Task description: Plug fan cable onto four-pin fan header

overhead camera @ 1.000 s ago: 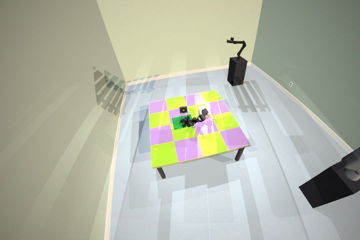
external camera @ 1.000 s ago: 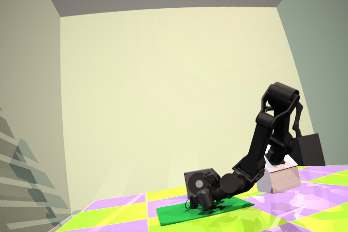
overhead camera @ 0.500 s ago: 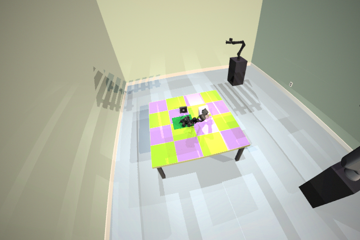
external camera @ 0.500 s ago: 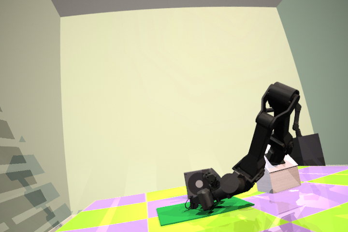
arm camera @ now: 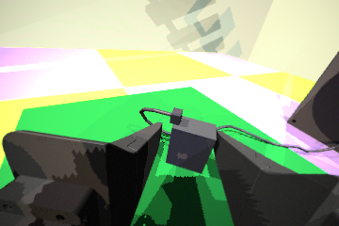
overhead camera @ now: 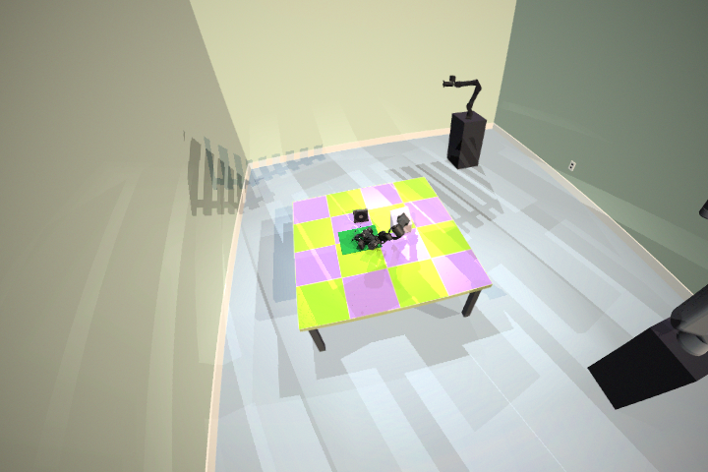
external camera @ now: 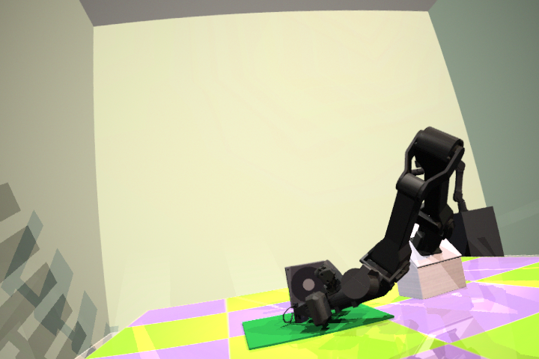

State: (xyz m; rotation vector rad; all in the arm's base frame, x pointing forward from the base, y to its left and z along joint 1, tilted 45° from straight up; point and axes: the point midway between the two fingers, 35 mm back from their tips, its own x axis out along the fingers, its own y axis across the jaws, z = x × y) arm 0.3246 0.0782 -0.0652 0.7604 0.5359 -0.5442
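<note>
Now: the black fan plug 1 cm below my gripper tip. Also, from my gripper tip: fan 19 cm to the right, 8 cm behind, 3 cm above; green board 5 cm below, 2 cm behind; four-pin header 6 cm behind, 4 cm to the right, 3 cm below.
</note>
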